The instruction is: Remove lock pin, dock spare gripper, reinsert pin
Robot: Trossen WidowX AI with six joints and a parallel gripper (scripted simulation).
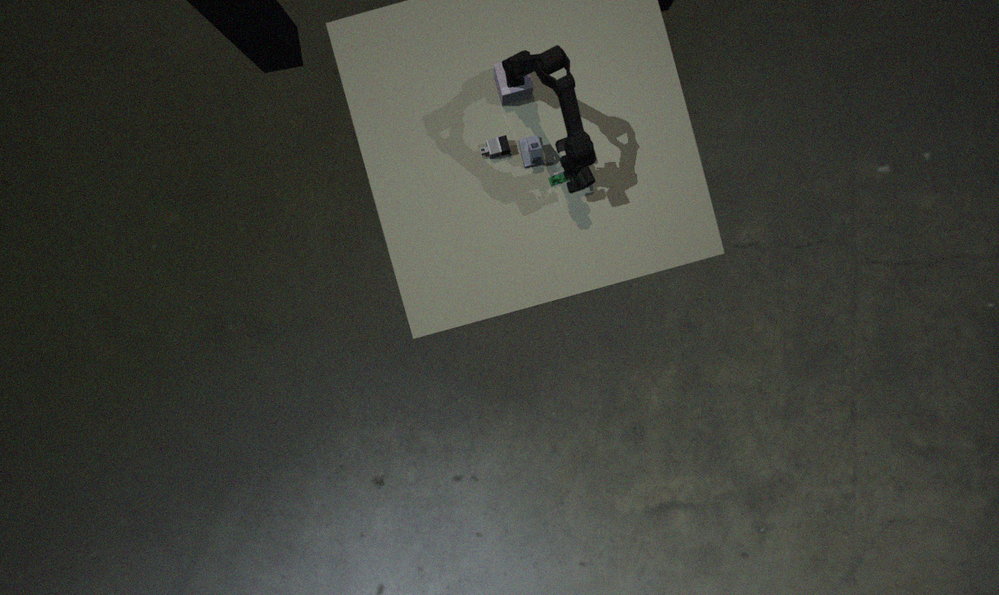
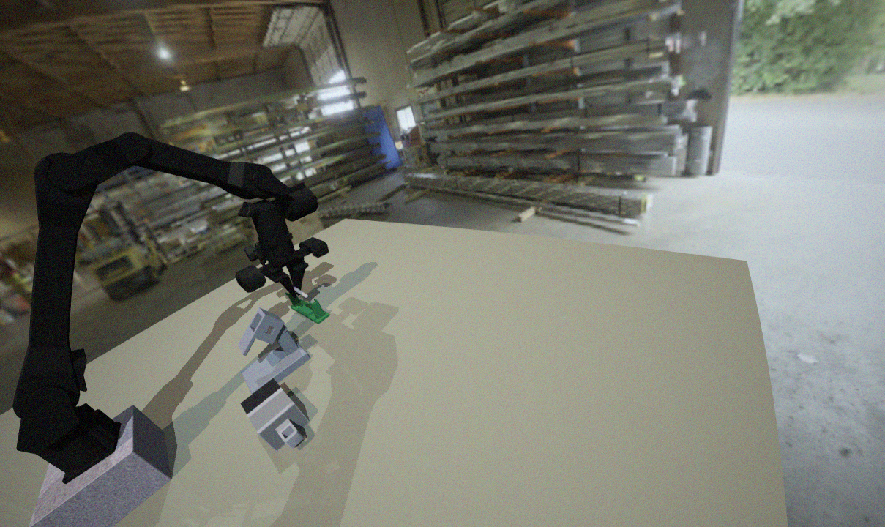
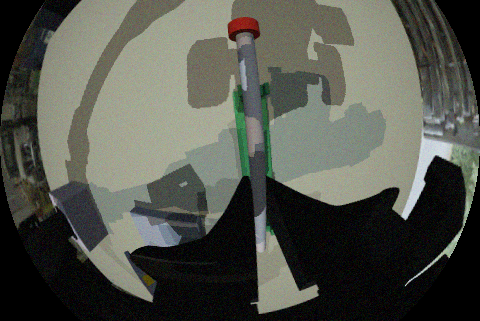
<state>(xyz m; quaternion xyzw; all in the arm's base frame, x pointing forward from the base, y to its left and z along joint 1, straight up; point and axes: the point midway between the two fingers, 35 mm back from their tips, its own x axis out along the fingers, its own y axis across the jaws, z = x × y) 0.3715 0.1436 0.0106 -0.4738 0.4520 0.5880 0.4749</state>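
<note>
Now: the green cradle 3 cm below my gripper tip and 1 cm ahead of it. Also, from my gripper tip: mount 12 cm to the right, 10 cm behind; dark grey spare gripper 26 cm to the right, 14 cm behind, 3 cm below.
</note>
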